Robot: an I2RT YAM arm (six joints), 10 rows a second.
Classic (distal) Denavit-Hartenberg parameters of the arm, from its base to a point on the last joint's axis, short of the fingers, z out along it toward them. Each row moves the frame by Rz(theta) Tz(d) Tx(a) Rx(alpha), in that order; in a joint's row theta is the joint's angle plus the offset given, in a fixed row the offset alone. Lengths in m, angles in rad.
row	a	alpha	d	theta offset
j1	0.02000	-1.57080	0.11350	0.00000
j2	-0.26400	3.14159	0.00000	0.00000
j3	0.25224	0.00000	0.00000	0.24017
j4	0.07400	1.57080	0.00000	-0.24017
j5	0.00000	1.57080	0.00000	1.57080
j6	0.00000	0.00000	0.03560	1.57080
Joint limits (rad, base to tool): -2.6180..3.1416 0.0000..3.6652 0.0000..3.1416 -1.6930..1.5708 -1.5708..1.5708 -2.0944..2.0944
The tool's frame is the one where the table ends.
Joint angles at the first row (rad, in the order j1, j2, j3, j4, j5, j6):
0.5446 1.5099 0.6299 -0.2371 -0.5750 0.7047
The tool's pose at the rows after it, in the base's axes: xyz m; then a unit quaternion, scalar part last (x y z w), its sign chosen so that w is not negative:
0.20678, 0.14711, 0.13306, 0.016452, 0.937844, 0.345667, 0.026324
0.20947, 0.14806, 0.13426, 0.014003, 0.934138, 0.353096, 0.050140
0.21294, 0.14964, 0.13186, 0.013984, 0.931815, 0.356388, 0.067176
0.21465, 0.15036, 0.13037, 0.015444, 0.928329, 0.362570, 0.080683
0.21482, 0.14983, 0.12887, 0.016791, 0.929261, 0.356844, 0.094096
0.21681, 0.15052, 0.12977, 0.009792, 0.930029, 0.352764, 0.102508
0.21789, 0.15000, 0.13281, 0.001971, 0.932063, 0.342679, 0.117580
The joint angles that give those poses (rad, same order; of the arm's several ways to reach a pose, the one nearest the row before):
0.5450 1.5086 0.6267 -0.2171 -0.5494 0.7154
0.5445 1.5038 0.6170 -0.1613 -0.5345 0.7207
0.5446 1.5184 0.6104 -0.1060 -0.5195 0.7262
0.5444 1.5242 0.5990 -0.0554 -0.5125 0.7366
0.5455 1.5243 0.5891 -0.0315 -0.4863 0.7358
0.5452 1.5280 0.5968 -0.0315 -0.4745 0.7177
0.5448 1.5178 0.6029 -0.0423 -0.4463 0.6926

